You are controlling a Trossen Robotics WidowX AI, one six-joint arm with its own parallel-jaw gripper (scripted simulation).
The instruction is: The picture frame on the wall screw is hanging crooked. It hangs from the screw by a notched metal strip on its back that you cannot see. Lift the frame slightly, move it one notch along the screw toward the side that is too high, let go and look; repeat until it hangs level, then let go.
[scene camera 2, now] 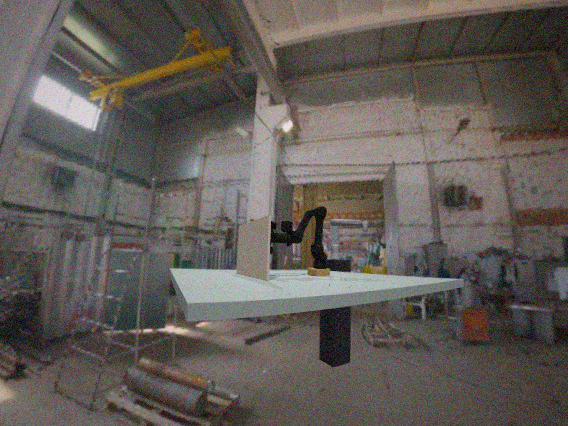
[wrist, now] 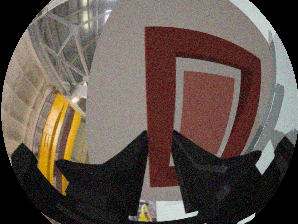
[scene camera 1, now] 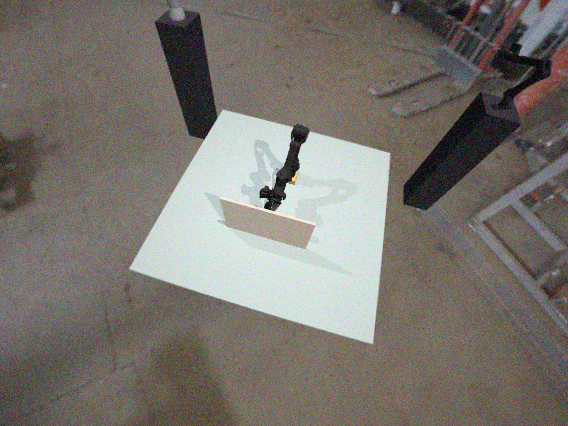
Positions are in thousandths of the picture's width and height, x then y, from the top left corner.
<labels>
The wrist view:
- my gripper: 535, 600
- picture frame: 693, 395, held by my gripper
</labels>
